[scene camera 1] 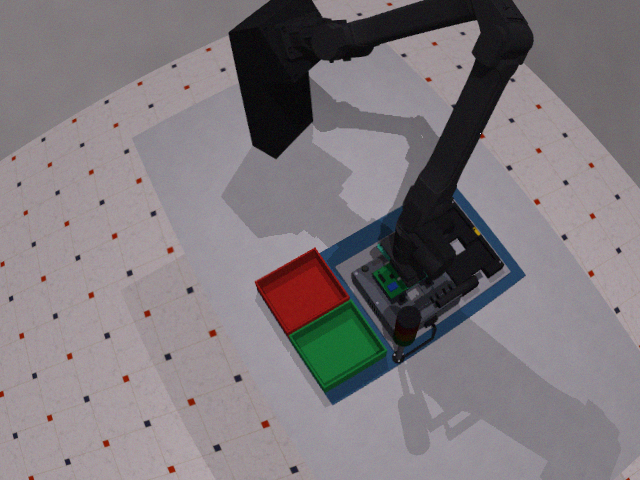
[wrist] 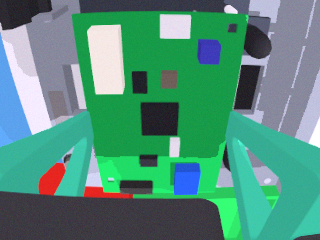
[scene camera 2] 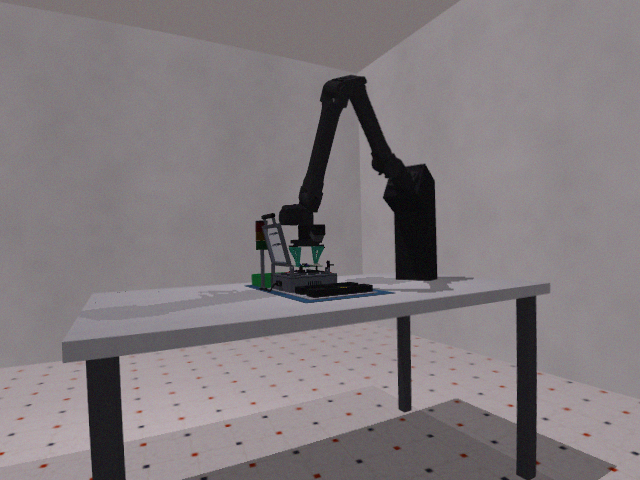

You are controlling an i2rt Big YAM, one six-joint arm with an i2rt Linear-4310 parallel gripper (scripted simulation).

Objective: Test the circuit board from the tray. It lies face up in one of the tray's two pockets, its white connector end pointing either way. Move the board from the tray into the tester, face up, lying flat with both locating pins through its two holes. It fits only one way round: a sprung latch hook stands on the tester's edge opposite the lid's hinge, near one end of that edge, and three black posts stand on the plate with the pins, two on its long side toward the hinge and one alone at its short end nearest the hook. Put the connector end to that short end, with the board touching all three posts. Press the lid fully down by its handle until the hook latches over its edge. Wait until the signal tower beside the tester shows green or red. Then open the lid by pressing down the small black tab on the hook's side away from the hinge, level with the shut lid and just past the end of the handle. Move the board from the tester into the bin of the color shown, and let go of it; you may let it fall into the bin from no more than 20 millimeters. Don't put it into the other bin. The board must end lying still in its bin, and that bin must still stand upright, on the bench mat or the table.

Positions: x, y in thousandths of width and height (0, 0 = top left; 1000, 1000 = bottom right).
Labels:
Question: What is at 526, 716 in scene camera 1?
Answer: A green bin.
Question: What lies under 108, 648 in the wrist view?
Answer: My gripper.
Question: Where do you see a tester lid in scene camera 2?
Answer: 427, 486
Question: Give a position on a red bin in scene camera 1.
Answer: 468, 605

